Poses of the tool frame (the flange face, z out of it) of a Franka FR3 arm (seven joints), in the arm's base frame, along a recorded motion.
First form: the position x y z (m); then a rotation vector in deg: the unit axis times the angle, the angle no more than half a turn.
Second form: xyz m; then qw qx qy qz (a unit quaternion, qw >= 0). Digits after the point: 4 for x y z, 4 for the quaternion.
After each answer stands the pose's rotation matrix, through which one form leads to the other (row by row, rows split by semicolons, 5 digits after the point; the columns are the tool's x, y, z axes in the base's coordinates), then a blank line. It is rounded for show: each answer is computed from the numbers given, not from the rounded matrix.
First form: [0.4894 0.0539 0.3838 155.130 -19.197 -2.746]
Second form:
[0.4894 0.0539 0.3838 0.2050 0.9712 -0.1202 -0.0172]
0.97052 -0.22639 -0.08268; -0.24049 -0.88704 -0.39412; 0.01589 0.40238 -0.91533

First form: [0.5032 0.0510 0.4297 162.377 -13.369 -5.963]
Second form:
[0.5032 0.0510 0.4297 0.1475 0.9851 -0.0811 -0.0362]
0.98423 -0.14911 -0.09520; -0.17046 -0.94333 -0.28473; -0.04734 0.29647 -0.95387

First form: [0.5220 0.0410 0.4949 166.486 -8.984 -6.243]
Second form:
[0.5220 0.0410 0.4949 0.1145 0.9913 -0.0535 -0.0372]
0.99151 -0.09754 -0.08595; -0.11457 -0.96804 -0.22312; -0.06144 0.23107 -0.97099

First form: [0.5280 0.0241 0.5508 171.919 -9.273 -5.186]
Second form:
[0.5280 0.0241 0.5508 0.0676 0.9958 -0.0537 -0.0300]
0.99243 -0.10291 -0.06709; -0.11104 -0.98509 -0.13142; -0.05256 0.13787 -0.98905

